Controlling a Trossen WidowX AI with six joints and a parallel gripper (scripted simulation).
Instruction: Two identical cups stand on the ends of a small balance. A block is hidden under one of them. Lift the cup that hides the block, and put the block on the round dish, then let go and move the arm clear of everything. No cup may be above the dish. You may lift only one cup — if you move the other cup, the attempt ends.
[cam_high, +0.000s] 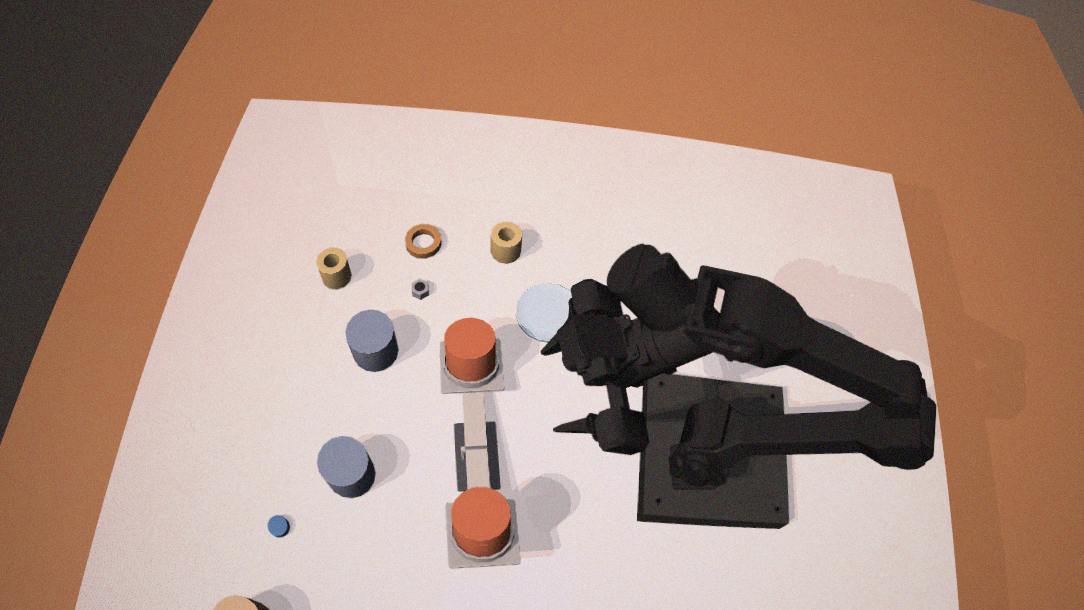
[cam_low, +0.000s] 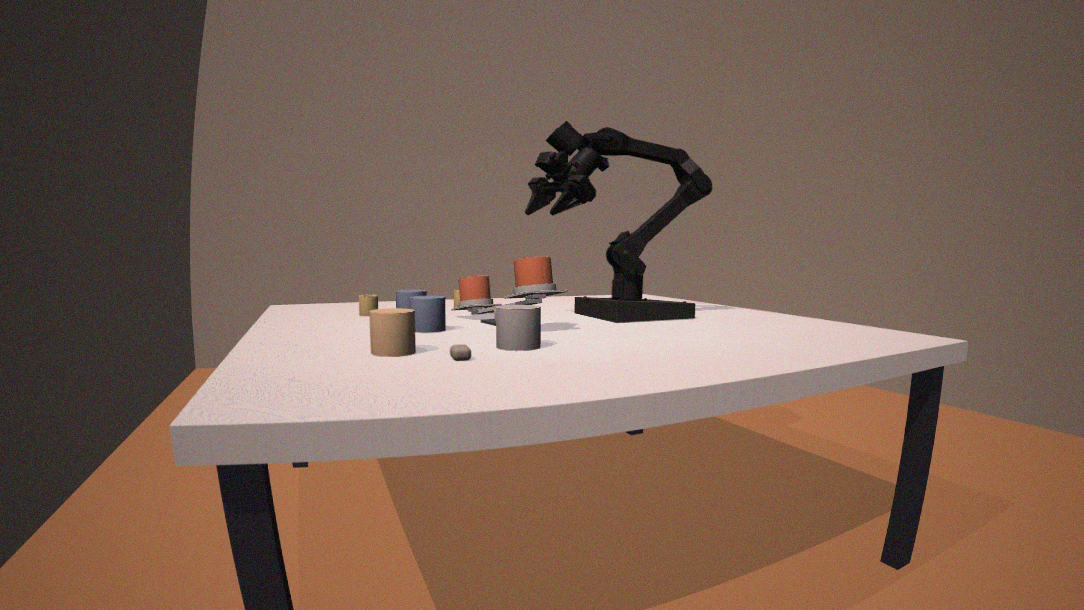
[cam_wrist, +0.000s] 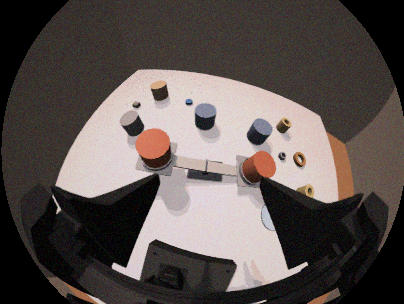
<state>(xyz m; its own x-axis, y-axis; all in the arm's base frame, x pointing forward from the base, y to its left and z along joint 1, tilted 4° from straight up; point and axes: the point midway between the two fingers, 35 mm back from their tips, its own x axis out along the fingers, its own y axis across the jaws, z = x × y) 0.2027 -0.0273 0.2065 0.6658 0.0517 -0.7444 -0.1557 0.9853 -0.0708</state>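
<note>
My gripper tip is now 10 cm short of the green block, 13 cm to the left of it and 19 cm above it. Also, from my gripper tip: pale blue round dish 2 cm behind, 23 cm to the right, 23 cm below; then balance 9 cm ahead, 1 cm to the left, 21 cm below; then balance beam 9 cm ahead, 1 cm to the left, 20 cm below.
</note>
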